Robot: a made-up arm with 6 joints.
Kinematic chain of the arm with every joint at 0, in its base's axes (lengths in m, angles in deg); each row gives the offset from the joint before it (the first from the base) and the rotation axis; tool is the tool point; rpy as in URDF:
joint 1: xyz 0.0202 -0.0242 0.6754 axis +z
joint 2: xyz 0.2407 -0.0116 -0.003 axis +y
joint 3: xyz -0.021 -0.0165 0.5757 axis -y
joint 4: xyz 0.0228 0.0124 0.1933 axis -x
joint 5: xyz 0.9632 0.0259 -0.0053 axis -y
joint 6: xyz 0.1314 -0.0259 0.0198 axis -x
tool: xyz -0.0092 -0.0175 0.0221 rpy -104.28 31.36 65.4
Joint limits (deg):
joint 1: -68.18..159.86
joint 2: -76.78..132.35
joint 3: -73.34..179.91
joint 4: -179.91..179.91
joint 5: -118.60..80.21
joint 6: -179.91..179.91
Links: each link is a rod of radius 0.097 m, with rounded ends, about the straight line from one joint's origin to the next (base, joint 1, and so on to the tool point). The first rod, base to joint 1, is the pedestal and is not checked.
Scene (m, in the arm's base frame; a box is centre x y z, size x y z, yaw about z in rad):
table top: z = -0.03
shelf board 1: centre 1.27 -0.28 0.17 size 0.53 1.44 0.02 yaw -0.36
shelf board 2: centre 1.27 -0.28 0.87 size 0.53 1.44 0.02 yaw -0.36
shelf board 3: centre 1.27 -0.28 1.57 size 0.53 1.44 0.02 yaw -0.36
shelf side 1: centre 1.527 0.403 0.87 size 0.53 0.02 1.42 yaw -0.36
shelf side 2: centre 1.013 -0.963 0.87 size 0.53 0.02 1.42 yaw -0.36
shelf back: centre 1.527 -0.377 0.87 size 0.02 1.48 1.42 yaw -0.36
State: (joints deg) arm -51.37 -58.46 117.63 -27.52 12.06 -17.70
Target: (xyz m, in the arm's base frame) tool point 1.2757 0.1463 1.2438
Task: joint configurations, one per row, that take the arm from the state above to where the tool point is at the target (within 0.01 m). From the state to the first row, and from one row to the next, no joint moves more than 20 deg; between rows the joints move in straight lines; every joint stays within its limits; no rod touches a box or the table.
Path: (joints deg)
1: -42.96 -57.49 99.19 -28.15 9.80 -18.38
2: -34.56 -56.52 80.76 -28.78 7.53 -19.06
3: -26.15 -55.55 62.32 -29.41 5.27 -19.74
4: -17.75 -54.58 43.88 -30.04 3.01 -20.42
5: -9.34 -53.61 25.44 -30.67 0.75 -21.10
6: -0.94 -52.64 7.01 -31.30 -1.52 -21.78
7: 7.47 -51.67 -11.43 -31.93 -3.78 -22.46
8: 15.87 -50.70 -29.87 -32.55 -6.04 -23.14
9: 24.28 -49.73 -48.31 -33.18 -8.30 -23.82
10: 19.48 -35.86 -38.21 -32.71 -6.71 -23.17
11: 14.68 -21.99 -28.12 -32.23 -5.11 -22.53
12: 9.88 -8.13 -18.02 -31.75 -3.52 -21.88

